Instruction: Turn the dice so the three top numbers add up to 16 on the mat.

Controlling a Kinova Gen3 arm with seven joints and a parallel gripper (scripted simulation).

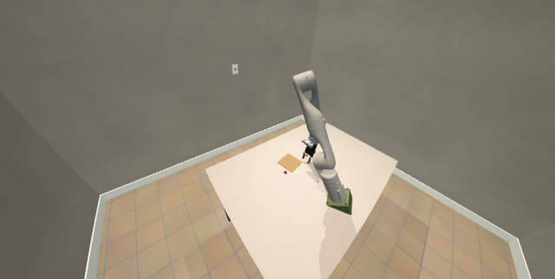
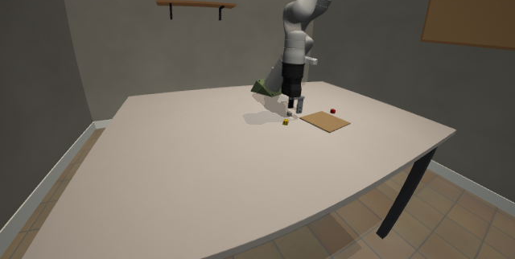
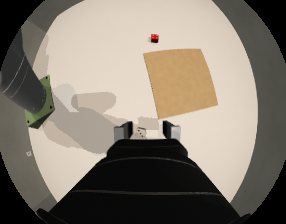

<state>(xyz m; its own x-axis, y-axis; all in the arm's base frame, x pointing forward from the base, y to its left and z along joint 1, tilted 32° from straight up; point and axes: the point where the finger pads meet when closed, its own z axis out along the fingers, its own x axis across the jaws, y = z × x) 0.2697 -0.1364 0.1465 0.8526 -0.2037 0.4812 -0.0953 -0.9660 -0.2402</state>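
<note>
My hand is 1 cm past the white die, 1 cm to the left of it and 4 cm above it. From my hand the other things lie so: tan mat 9 cm ahead, 8 cm to the left, 4 cm below; then red die 4 cm ahead, 19 cm to the left, 4 cm below; then yellow die 4 cm ahead, 7 cm to the right, 4 cm below.
</note>
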